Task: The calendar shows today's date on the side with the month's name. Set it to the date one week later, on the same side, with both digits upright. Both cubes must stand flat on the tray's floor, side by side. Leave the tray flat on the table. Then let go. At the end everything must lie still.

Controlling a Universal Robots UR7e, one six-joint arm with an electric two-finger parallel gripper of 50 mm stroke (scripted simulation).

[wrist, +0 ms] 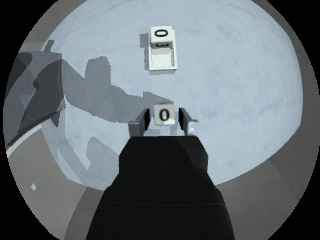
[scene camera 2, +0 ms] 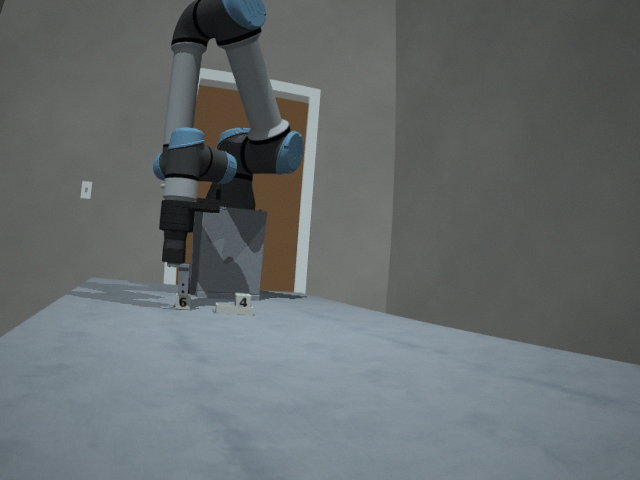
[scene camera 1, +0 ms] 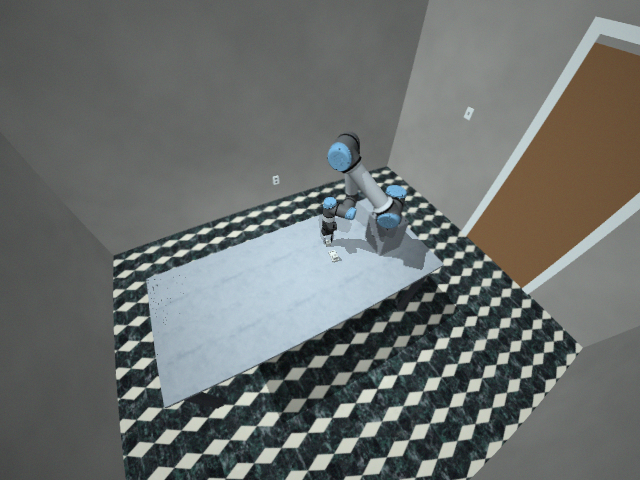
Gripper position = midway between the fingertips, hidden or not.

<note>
In view: the gripper (scene camera 2: 183,294) and a white calendar tray (wrist: 161,59).
The gripper also shows in the wrist view (wrist: 164,114).
</note>
